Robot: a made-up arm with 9 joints. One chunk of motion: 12 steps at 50 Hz.
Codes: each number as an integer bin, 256 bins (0 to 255) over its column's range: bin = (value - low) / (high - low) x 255, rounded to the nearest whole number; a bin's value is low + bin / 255 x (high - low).
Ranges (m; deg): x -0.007..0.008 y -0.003..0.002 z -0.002..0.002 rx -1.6..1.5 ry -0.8..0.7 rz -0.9..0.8
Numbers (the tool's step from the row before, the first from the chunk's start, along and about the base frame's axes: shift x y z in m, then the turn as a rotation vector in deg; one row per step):
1: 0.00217 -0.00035 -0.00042 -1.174 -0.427 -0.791
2: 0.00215 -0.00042 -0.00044 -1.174 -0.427 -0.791
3: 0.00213 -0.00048 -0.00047 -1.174 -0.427 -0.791
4: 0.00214 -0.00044 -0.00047 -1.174 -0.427 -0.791
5: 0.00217 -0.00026 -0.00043 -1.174 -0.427 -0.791
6: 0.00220 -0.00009 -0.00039 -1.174 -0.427 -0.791
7: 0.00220 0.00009 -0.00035 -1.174 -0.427 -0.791
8: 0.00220 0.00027 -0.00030 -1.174 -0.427 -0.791
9: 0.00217 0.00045 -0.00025 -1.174 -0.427 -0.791
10: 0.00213 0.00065 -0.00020 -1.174 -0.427 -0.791
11: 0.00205 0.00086 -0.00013 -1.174 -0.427 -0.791
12: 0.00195 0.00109 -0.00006 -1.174 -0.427 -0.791
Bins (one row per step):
1: 156 135 101 35 63 16
2: 156 132 99 35 63 16
3: 155 129 98 35 63 16
4: 155 131 98 35 63 16
5: 156 140 100 35 63 16
6: 156 148 103 35 63 16
7: 156 158 105 35 63 16
8: 156 167 108 35 63 16
9: 156 176 112 35 63 16
10: 155 186 115 35 63 16
11: 154 197 119 35 63 16
12: 152 209 124 35 63 16

